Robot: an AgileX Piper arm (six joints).
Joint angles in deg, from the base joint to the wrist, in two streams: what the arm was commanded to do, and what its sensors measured. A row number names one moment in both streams.
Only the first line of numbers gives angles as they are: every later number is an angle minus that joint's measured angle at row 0.
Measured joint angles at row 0:
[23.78 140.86 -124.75 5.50 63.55 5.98]
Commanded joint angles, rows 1 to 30:
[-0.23 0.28 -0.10 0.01 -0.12 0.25]
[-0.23 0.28 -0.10 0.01 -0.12 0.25]
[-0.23 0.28 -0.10 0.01 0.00 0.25]
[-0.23 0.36 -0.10 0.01 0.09 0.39]
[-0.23 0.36 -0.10 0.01 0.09 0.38]
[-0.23 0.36 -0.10 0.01 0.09 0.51]
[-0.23 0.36 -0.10 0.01 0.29 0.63]
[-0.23 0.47 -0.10 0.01 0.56 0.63]
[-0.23 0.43 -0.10 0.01 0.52 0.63]
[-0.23 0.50 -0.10 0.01 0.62 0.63]
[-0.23 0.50 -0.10 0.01 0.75 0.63]
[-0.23 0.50 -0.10 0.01 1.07 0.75]
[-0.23 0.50 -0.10 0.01 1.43 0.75]
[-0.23 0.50 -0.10 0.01 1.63 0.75]
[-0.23 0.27 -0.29 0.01 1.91 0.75]
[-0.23 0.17 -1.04 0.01 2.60 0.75]
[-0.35 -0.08 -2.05 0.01 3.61 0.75]
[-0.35 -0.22 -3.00 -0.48 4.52 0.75]
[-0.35 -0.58 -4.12 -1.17 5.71 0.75]
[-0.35 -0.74 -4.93 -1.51 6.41 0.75]
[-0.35 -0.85 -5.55 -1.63 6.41 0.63]
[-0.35 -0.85 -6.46 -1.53 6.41 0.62]
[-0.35 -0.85 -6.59 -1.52 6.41 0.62]
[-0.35 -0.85 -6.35 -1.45 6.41 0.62]
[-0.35 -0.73 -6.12 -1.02 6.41 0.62]
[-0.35 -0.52 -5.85 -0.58 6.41 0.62]
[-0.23 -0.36 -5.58 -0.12 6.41 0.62]
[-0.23 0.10 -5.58 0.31 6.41 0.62]
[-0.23 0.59 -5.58 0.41 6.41 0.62]
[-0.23 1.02 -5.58 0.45 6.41 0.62]
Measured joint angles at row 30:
[0.00 -0.27 -5.79 -0.23 5.77 0.57]
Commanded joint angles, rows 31 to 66:
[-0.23 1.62 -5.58 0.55 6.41 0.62]
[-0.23 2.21 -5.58 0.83 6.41 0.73]
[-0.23 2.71 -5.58 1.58 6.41 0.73]
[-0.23 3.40 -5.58 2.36 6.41 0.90]
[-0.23 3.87 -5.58 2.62 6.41 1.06]
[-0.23 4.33 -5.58 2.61 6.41 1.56]
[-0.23 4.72 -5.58 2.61 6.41 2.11]
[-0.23 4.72 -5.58 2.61 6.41 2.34]
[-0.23 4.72 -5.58 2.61 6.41 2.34]
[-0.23 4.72 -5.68 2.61 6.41 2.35]
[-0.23 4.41 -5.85 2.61 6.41 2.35]
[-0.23 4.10 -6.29 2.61 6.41 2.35]
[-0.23 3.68 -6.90 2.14 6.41 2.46]
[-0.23 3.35 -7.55 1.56 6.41 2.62]
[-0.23 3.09 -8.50 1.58 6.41 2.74]
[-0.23 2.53 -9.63 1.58 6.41 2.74]
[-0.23 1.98 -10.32 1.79 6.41 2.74]
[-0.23 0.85 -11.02 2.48 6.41 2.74]
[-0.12 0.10 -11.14 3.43 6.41 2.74]
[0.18 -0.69 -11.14 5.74 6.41 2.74]
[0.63 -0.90 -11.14 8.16 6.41 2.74]
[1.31 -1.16 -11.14 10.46 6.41 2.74]
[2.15 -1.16 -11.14 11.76 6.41 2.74]
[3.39 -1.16 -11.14 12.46 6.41 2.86]
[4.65 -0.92 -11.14 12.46 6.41 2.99]
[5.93 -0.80 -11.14 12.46 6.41 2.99]
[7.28 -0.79 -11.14 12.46 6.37 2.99]
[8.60 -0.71 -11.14 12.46 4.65 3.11]
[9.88 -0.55 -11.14 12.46 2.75 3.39]
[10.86 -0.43 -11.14 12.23 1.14 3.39]
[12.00 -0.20 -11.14 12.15 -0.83 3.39]
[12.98 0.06 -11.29 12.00 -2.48 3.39]
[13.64 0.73 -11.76 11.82 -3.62 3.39]
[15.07 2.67 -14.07 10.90 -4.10 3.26]
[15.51 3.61 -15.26 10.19 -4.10 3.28]
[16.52 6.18 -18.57 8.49 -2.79 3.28]
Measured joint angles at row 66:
[14.50 1.34 -12.68 11.87 -2.48 3.25]
